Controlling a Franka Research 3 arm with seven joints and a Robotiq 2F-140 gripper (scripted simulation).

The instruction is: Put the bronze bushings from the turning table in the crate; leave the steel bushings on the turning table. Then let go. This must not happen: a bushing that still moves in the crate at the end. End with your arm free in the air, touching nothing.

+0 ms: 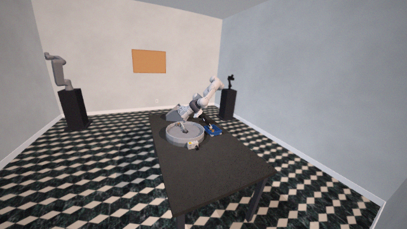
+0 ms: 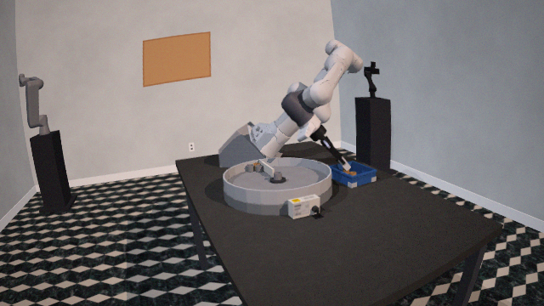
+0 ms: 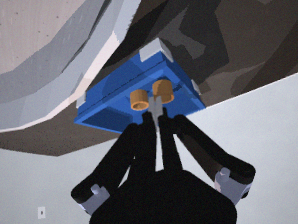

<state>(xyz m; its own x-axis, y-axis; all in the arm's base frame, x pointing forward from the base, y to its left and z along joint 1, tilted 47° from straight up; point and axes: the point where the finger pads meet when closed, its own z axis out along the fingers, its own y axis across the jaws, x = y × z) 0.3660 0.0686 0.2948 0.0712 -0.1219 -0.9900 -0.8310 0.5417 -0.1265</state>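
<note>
The blue crate is 4 cm below my hand, 4 cm ahead of it and 2 cm to the left of it. The rest, counted from my hand: round grey turning table 33 cm to the right, 4 cm ahead, 1 cm below.
</note>
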